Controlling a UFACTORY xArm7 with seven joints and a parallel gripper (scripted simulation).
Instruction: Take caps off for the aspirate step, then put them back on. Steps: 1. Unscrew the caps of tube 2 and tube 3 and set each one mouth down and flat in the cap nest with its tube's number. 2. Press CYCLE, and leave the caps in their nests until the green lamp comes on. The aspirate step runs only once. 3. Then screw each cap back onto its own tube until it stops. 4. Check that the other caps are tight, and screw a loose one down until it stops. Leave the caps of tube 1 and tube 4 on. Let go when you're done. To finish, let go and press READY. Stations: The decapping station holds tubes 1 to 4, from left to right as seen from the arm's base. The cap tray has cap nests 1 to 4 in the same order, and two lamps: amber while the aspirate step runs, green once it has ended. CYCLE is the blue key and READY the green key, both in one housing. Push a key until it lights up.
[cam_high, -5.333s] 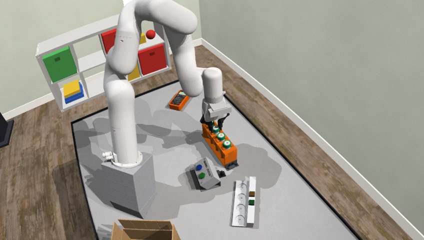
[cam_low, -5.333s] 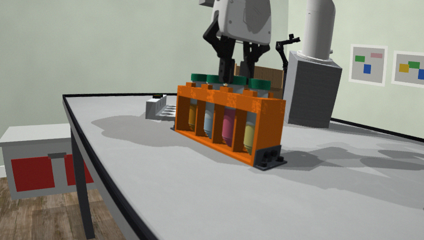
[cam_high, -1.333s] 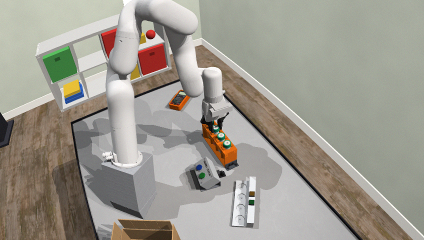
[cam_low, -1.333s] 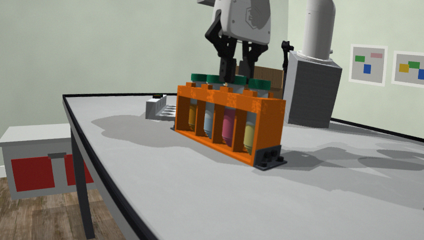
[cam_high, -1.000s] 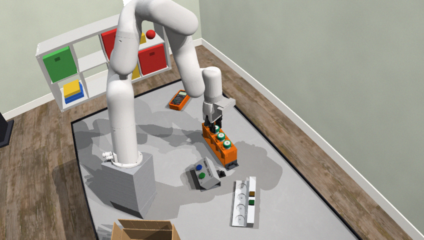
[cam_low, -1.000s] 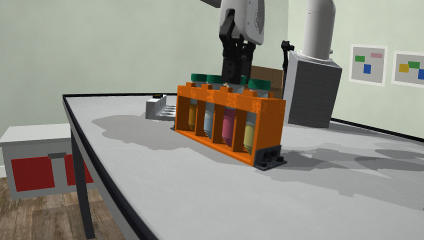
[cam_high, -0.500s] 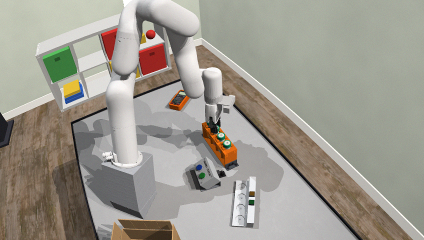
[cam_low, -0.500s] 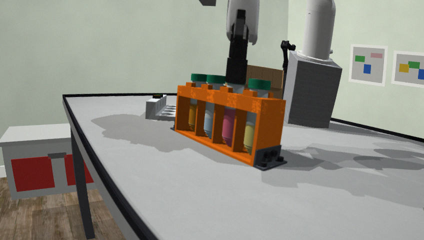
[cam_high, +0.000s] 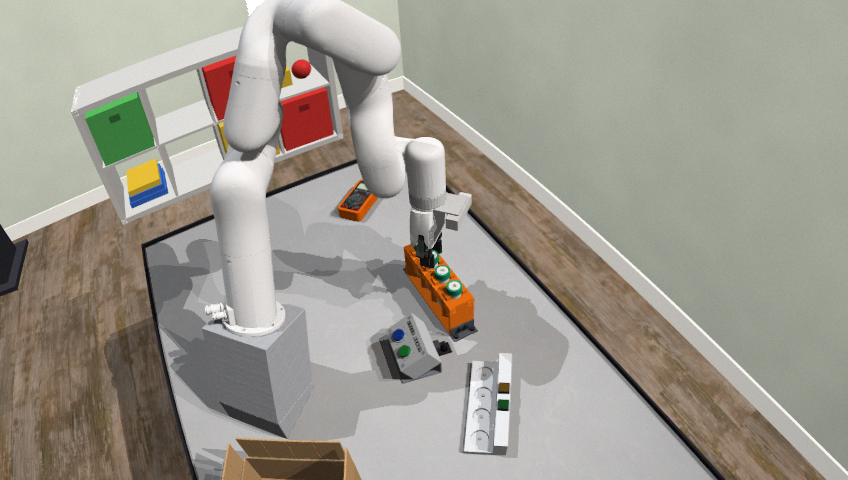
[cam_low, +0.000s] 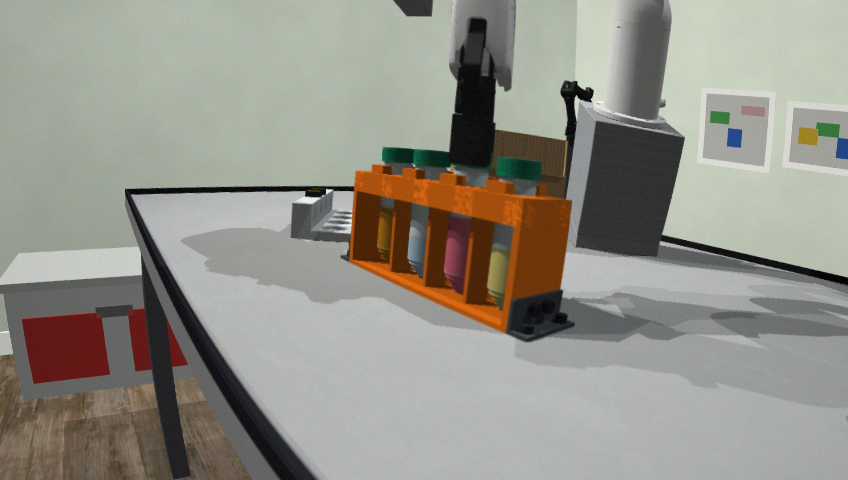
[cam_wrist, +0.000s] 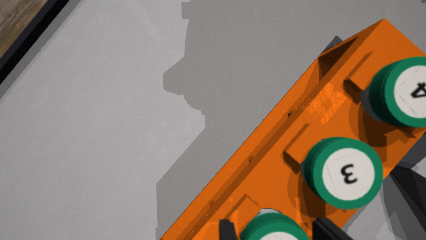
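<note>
The cap 2 is 10 mm below my hand. The rest, counted from my hand: tube 3 threaded neck (50 mm to the right, 20 mm below); then cap 1 (50 mm to the left, 20 mm below); then cap 3 (50 mm to the right, 20 mm below).
</note>
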